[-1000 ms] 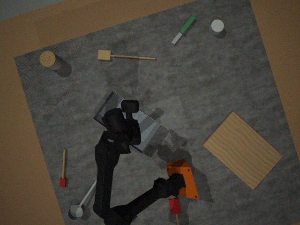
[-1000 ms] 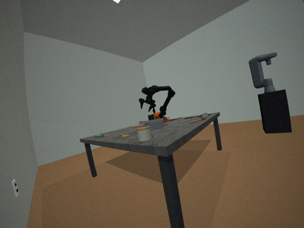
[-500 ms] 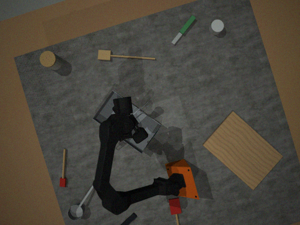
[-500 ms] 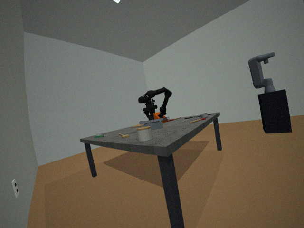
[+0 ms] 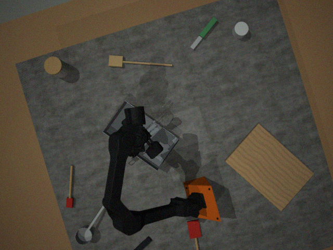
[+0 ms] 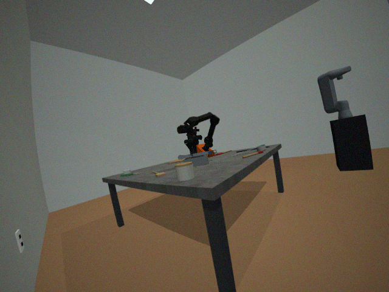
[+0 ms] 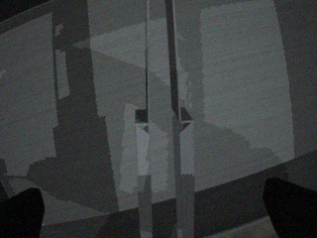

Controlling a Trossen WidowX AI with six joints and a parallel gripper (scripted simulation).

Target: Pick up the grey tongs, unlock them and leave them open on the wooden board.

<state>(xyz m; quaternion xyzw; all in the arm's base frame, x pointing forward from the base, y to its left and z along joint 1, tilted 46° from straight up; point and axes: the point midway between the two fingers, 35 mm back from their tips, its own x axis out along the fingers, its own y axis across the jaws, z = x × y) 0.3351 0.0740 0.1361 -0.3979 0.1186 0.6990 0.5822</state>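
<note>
My gripper tip is now 20 mm to the right of the roasting tin and 70 mm above it. The rest, counted from my gripper tip: red-headed spatula (570 mm behind, 90 mm to the right, 90 mm below); green-handled tool (380 mm ahead, 380 mm to the right, 90 mm below); wooden board (310 mm behind, 520 mm to the right, 90 mm below).
</note>
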